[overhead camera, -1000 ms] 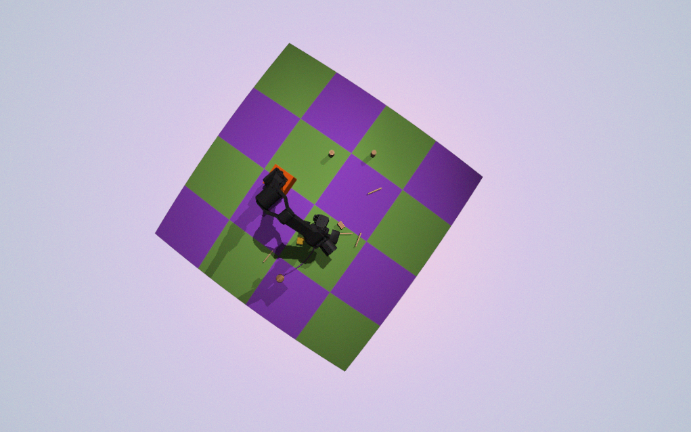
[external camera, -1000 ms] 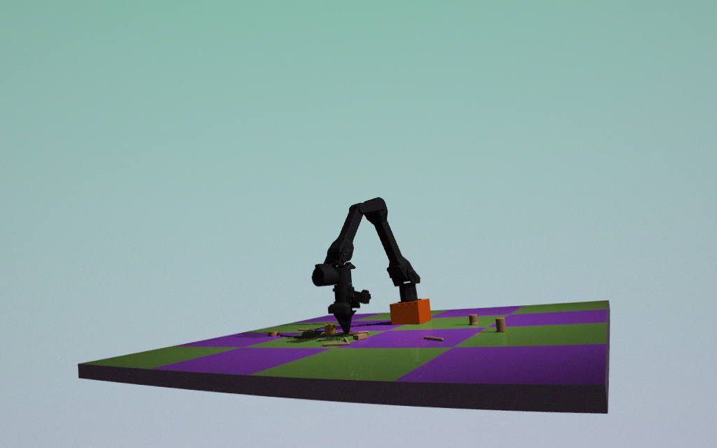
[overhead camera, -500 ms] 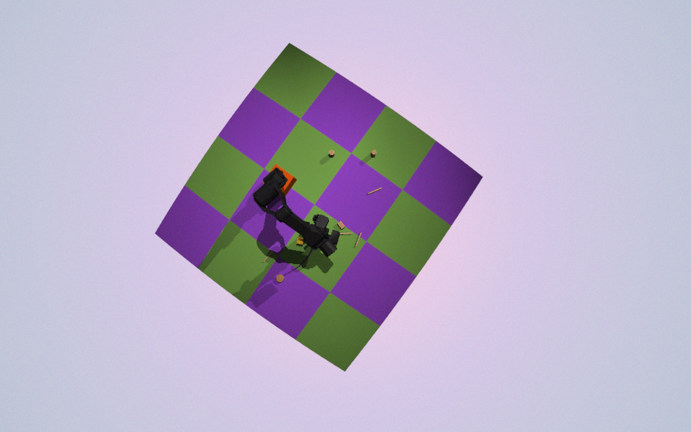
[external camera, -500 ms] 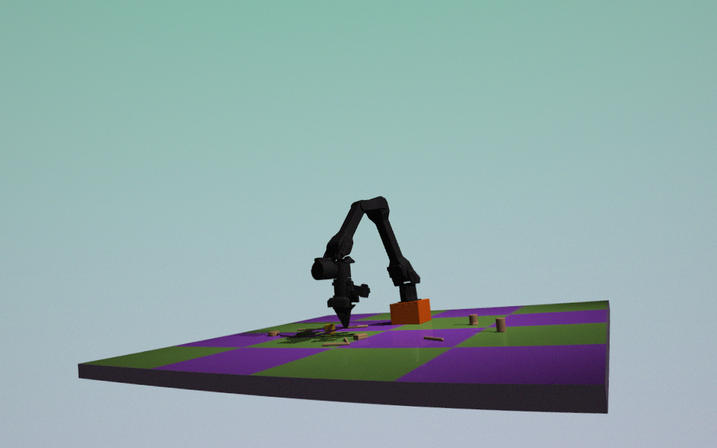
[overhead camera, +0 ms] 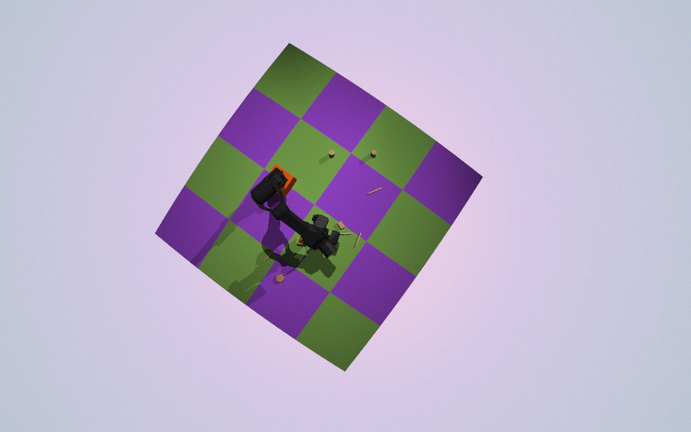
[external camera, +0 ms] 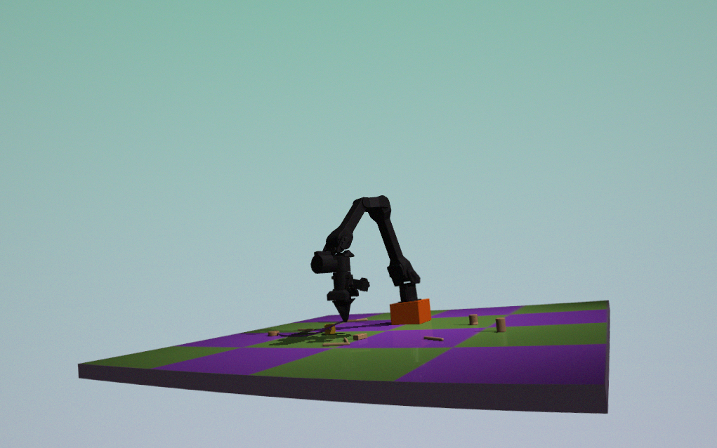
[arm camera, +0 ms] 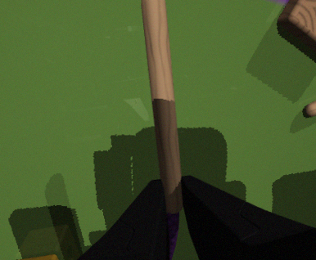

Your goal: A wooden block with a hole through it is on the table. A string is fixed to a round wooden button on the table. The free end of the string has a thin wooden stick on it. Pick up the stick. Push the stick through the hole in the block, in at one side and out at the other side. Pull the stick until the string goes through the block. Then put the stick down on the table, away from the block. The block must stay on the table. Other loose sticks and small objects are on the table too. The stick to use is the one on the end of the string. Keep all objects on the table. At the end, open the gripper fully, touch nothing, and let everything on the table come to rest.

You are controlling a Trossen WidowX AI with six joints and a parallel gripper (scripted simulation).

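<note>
My gripper tip is now 90 mm to the right of the small wooden piece, 50 mm short of it and 40 mm above it. The rest, counted from my gripper tip: round wooden button 320 mm to the right, 40 mm below, 20 mm ahead; then thin wooden stick 10 mm to the left, 10 mm behind.
</note>
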